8 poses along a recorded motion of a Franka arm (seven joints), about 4.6 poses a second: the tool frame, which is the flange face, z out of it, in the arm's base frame.
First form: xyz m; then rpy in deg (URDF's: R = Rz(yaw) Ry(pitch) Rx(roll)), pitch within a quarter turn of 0, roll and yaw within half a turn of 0.
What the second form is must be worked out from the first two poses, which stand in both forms.
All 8 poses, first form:
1: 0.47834 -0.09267 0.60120 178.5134 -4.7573 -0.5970
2: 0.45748 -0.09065 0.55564 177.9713 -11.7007 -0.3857
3: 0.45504 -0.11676 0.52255 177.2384 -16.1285 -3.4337
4: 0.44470 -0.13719 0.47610 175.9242 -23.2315 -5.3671
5: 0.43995 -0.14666 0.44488 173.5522 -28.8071 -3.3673
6: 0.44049 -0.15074 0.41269 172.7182 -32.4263 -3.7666
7: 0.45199 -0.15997 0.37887 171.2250 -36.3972 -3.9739
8: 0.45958 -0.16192 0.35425 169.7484 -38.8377 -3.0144
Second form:
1: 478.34 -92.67 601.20 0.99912 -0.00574 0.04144 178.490
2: 457.48 -90.65 555.64 0.99478 -0.00515 0.10187 177.943
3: 455.04 -116.76 522.55 0.98967 -0.03305 0.13952 176.785
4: 444.70 -137.19 476.10 0.97845 -0.05304 0.19956 174.932
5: 439.95 -146.66 444.88 0.96805 -0.04248 0.24712 172.920
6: 440.49 -150.74 412.69 0.95955 -0.04934 0.27718 171.960
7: 451.99 -159.97 378.87 0.94911 -0.05692 0.30977 170.429
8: 459.58 -161.92 354.25 0.94231 -0.05464 0.33024 169.334
